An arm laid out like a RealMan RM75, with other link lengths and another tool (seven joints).
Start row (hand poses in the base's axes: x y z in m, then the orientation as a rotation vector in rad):
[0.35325, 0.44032, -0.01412, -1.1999, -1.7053, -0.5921]
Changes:
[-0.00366, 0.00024, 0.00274, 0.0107, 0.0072, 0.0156]
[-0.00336, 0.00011, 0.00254, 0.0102, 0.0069, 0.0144]
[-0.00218, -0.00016, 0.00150, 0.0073, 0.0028, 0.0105]
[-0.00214, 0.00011, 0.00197, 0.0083, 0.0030, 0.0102]
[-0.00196, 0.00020, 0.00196, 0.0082, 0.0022, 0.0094]
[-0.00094, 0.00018, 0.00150, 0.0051, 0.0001, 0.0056]
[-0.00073, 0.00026, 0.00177, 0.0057, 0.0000, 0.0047]
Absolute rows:
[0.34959, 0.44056, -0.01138, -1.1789, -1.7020, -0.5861]
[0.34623, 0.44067, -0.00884, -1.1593, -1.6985, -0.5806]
[0.34405, 0.44051, -0.00734, -1.1449, -1.6978, -0.5780]
[0.34191, 0.44062, -0.00537, -1.1301, -1.6963, -0.5762]
[0.33995, 0.44082, -0.00341, -1.1160, -1.6951, -0.5754]
[0.33901, 0.44100, -0.00191, -1.1073, -1.6953, -0.5758]
[0.33828, 0.44126, -0.00014, -1.0990, -1.6949, -0.5773]

